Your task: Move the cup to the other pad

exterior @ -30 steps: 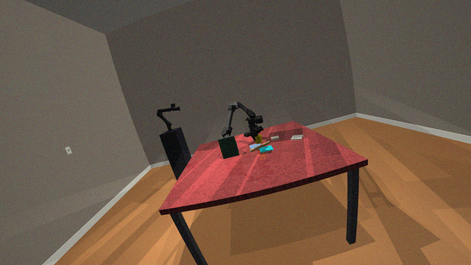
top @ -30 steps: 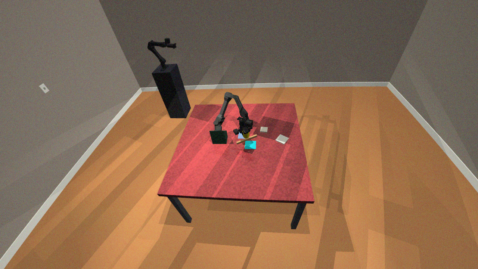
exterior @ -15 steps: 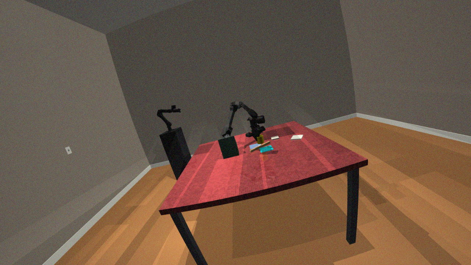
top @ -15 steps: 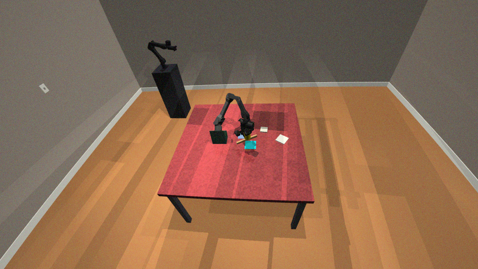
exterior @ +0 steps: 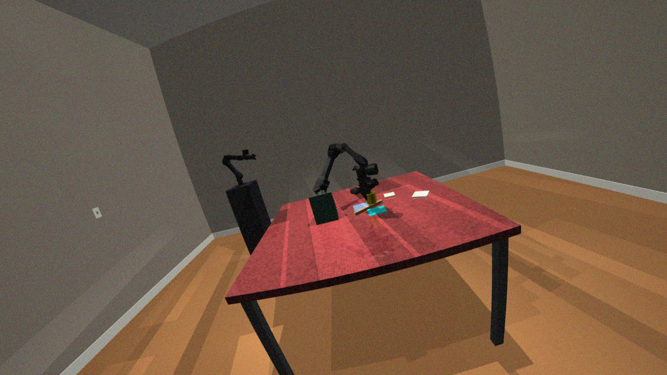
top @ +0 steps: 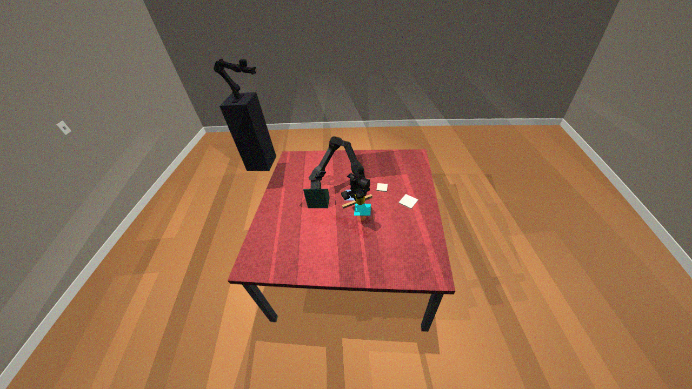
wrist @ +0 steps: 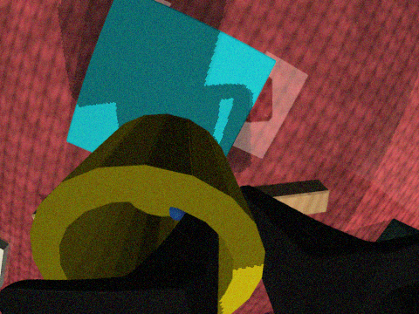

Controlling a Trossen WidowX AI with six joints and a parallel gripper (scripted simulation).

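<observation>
The cyan pad lies 40 mm ahead of my gripper tip, 10 mm to the right of it and 90 mm below it. Also, from my gripper tip: light blue pad: 40 mm behind, 130 mm to the left, 90 mm below; then yellow cup: 20 mm ahead, 20 mm to the left.
</observation>
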